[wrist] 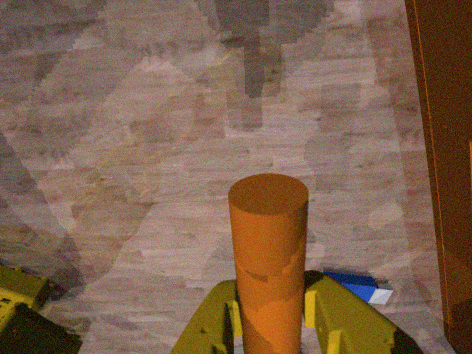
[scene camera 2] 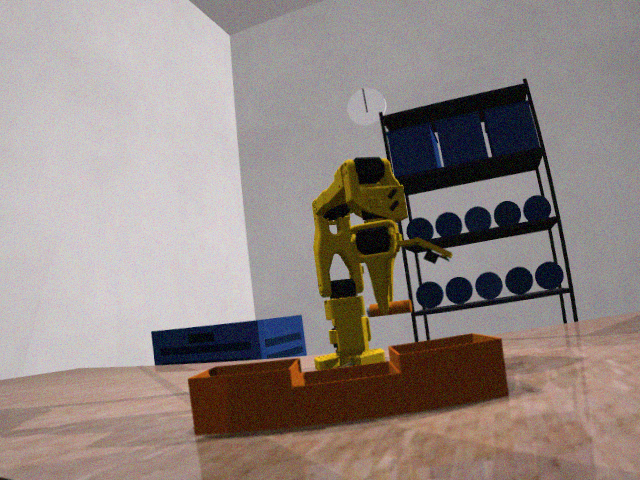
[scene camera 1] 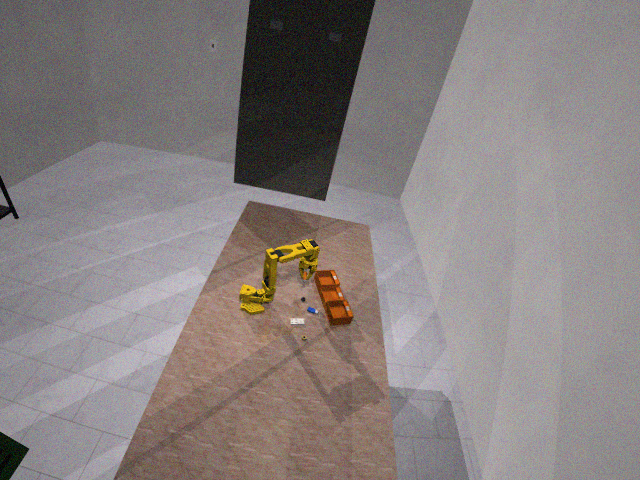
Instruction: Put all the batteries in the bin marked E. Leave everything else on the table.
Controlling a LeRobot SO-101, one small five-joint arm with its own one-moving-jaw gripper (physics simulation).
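Places are measured from the arm's base along level axes (x ahead, y left, z up), in metres.
Pixels of known places: end effector, tool point: (wrist: 240, 299) (scene camera 2: 387, 309) (scene camera 1: 303, 277); arm's base, origin of the base link: (wrist: 31, 313) (scene camera 1: 258, 304).
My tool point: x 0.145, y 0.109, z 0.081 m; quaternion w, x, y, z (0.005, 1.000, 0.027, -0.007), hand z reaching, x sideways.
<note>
Ahead of a thing's pixels: the offset from my tool point to its top centre. Level surfaces: height alone.
My gripper (scene camera 1: 306, 275) (scene camera 2: 384, 308) (wrist: 270, 305) is shut on an orange cylinder, apparently a battery. The orange cylinder @(dx +0.007, dy +0.003, dz +0.008 m) (scene camera 2: 404, 306) (wrist: 269, 235) lies crosswise between the jaws in the wrist view, with its far end sticking out past the tips. It is held up above the table, beside the far end of the bins in scene camera 1. The row of three joined orange bins @(dx +0.131, dy -0.012, dz -0.034 m) (scene camera 1: 340, 320) (scene camera 2: 351, 408) (wrist: 452, 125) stands right of the gripper in scene camera 1. White labels show on the bins there, but their letters are too small to read.
On the table @(dz -0.080 m) (scene camera 1: 268, 413) lie a small black thing @(dx +0.018, dy -0.042, dz -0.072 m) (scene camera 1: 303, 299), a blue block with a white end @(dx +0.061, dy -0.090, dz -0.073 m) (scene camera 1: 312, 310) (wrist: 352, 286), a white block @(dx +0.007, dy -0.156, dz -0.073 m) (scene camera 1: 297, 321) and a small dark yellow thing @(dx +0.039, dy -0.222, dz -0.072 m) (scene camera 1: 303, 338). The arm's base (scene camera 1: 252, 308) stands left of them.
</note>
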